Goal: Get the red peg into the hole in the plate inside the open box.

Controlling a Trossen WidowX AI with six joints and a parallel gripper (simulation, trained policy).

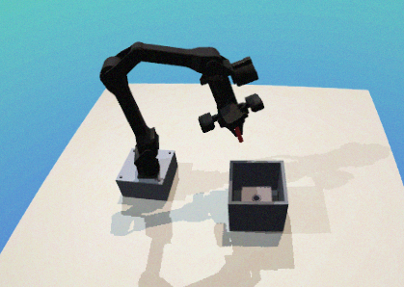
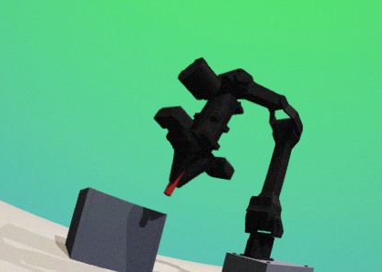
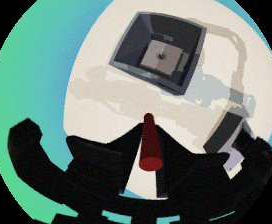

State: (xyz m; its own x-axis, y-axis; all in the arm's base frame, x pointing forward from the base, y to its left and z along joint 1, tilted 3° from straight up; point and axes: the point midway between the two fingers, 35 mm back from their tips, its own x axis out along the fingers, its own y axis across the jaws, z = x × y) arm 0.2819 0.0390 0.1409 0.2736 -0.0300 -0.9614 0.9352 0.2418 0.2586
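Right now my gripper tip is 140 mm to the left of the light grey plate, 140 mm above it and 50 mm short of it. Round my gripper tip: red peg 20 mm above.
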